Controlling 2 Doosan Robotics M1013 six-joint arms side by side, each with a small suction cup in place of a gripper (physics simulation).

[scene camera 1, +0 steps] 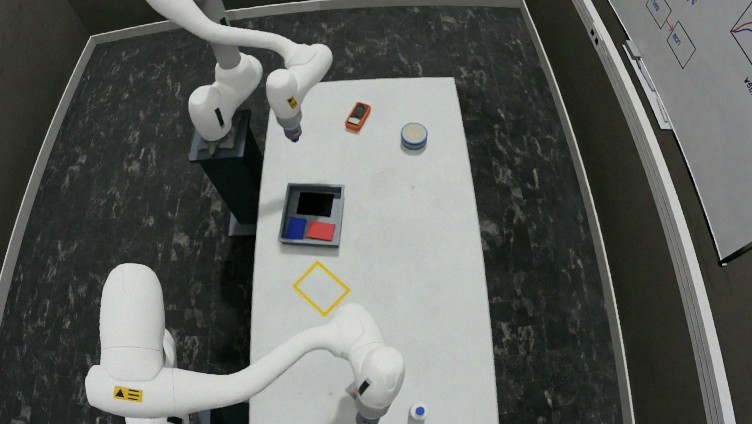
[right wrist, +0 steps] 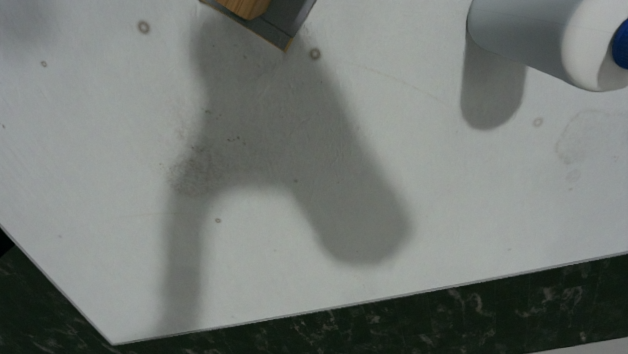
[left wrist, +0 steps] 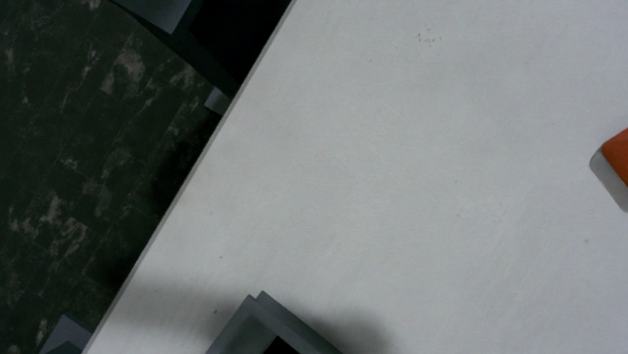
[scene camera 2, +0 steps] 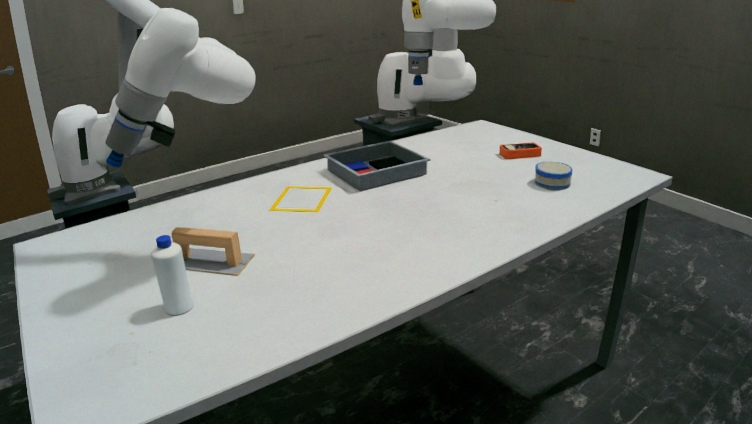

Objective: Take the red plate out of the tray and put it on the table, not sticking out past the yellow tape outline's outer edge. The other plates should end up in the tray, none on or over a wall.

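Where they show: left end effector, tool point: [scene camera 2: 417, 84]; right end effector, tool point: [scene camera 2: 113, 163]; left arm's base, origin of the base link: [scene camera 1: 219, 134] [scene camera 2: 397, 119]; right arm's base, origin of the base link: [scene camera 1: 176, 421] [scene camera 2: 89, 190].
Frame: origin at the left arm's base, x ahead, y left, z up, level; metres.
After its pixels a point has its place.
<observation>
The red plate [scene camera 1: 321, 230] {x 0.513, y -0.468, z 0.013 m} [scene camera 2: 364, 171] {x 0.478, y -0.455, z 0.012 m} lies in the grey tray [scene camera 1: 341, 215] {x 0.589, y -0.424, z 0.050 m} [scene camera 2: 394, 175] {x 0.583, y -0.417, z 0.022 m} [left wrist: 300, 322] {x 0.428, y -0.295, z 0.006 m}, beside the blue plate [scene camera 1: 295, 228] {x 0.413, y -0.462, z 0.013 m} [scene camera 2: 357, 165] {x 0.421, y -0.445, z 0.013 m}. The black plate [scene camera 1: 314, 204] {x 0.478, y -0.360, z 0.013 m} [scene camera 2: 387, 162] {x 0.454, y -0.356, z 0.013 m} lies in the tray's upper part in scene camera 1; a corner shows in the left wrist view. The yellow tape outline [scene camera 1: 333, 275] {x 0.567, y -0.639, z 0.001 m} [scene camera 2: 294, 211] {x 0.589, y -0.740, z -0.001 m} is on the table below the tray in scene camera 1. My left gripper [scene camera 1: 294, 139] {x 0.425, y -0.213, z 0.239 m} [scene camera 2: 418, 80] is open and empty, high beyond the tray. My right gripper [scene camera 1: 367, 419] {x 0.710, y -1.172, z 0.266 m} [scene camera 2: 114, 159] is open and empty, high over the table's other end, far from the tray.
A wooden-handled trowel [scene camera 2: 210, 238] {x 0.752, y -1.009, z 0.069 m} [right wrist: 280, 31] {x 0.689, y -1.097, z 0.006 m} and a white bottle [scene camera 1: 418, 411] {x 0.863, y -1.125, z 0.153 m} [scene camera 2: 173, 279] {x 0.897, y -1.125, z 0.079 m} [right wrist: 520, 35] {x 0.840, y -1.123, z 0.085 m} are near the right arm's end. An orange multimeter [scene camera 1: 358, 116] {x 0.630, y 0.052, z 0.030 m} [scene camera 2: 520, 151] {x 0.651, y 0.037, z 0.024 m} [left wrist: 619, 156] {x 0.581, y 0.010, z 0.016 m} and a round tin [scene camera 1: 414, 135] {x 0.863, y -0.061, z 0.049 m} [scene camera 2: 552, 175] {x 0.894, y -0.092, z 0.044 m} are beyond the tray, toward the table's other end.
</observation>
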